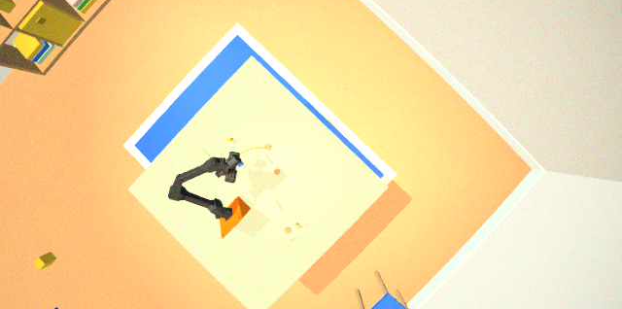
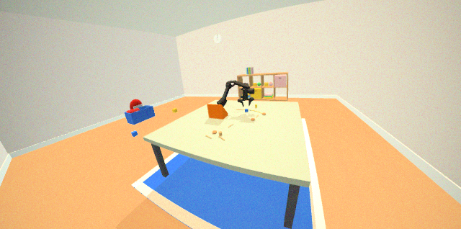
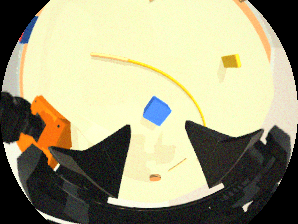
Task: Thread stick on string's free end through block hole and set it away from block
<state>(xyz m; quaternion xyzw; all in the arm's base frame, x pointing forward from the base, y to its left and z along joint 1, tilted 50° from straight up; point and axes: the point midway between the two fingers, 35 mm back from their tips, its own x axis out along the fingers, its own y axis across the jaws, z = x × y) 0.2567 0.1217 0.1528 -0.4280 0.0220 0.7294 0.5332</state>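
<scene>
The blue block is 40 mm below my gripper tip. Also, from my gripper tip: yellow cube 60 mm ahead, 170 mm to the left, 40 mm below.
</scene>
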